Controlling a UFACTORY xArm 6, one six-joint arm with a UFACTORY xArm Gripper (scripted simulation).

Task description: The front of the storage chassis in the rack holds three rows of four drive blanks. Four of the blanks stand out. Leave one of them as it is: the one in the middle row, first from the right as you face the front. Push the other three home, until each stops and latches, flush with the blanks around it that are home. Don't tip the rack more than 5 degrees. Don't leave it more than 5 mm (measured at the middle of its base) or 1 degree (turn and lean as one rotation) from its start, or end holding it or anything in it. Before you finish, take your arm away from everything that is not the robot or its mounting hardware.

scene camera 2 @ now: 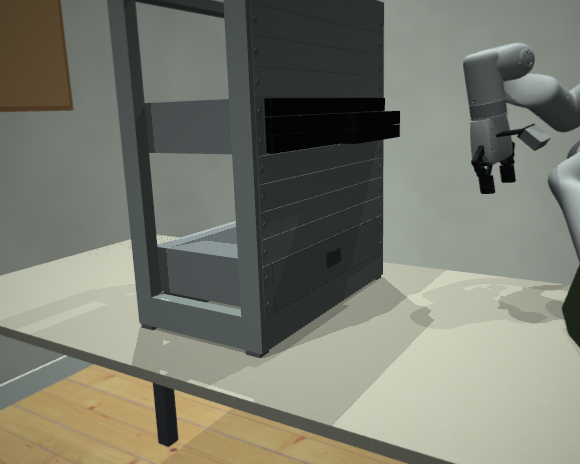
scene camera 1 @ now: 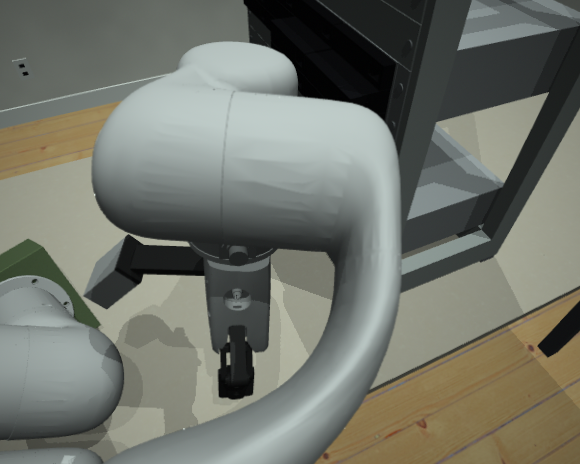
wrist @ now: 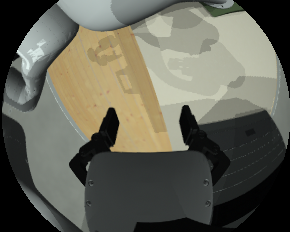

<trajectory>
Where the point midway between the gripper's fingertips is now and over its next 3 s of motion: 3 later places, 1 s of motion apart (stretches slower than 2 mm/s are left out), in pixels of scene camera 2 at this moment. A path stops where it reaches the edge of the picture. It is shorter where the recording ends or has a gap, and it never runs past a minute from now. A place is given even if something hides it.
The gripper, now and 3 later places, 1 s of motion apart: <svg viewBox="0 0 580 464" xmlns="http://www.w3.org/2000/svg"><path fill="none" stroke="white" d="M498 187L489 185L465 167L465 137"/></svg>
</trajectory>
